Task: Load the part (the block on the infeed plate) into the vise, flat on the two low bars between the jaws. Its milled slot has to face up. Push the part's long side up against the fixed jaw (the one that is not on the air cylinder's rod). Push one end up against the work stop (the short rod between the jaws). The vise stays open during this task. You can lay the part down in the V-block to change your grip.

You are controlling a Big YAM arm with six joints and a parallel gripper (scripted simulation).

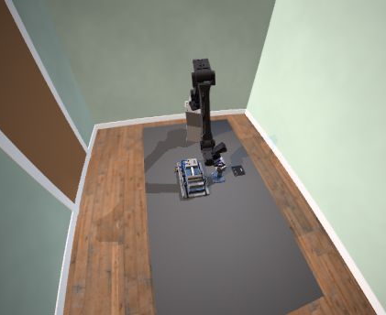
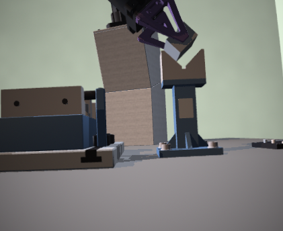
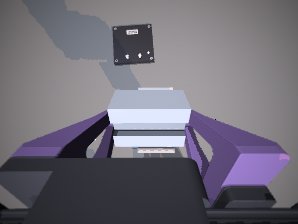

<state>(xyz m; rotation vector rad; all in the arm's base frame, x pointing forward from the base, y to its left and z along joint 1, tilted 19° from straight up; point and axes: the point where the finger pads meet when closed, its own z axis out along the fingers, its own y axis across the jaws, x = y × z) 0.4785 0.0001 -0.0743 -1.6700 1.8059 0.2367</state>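
Now: hand right at the part. Round my hand: dark work stop rod (40 mm ahead, 160 mm to the right, 90 mm below); moving jaw (10 mm behind, 200 mm to the right, 100 mm below); air cylinder rod (60 mm behind, 190 mm to the right, 100 mm below).
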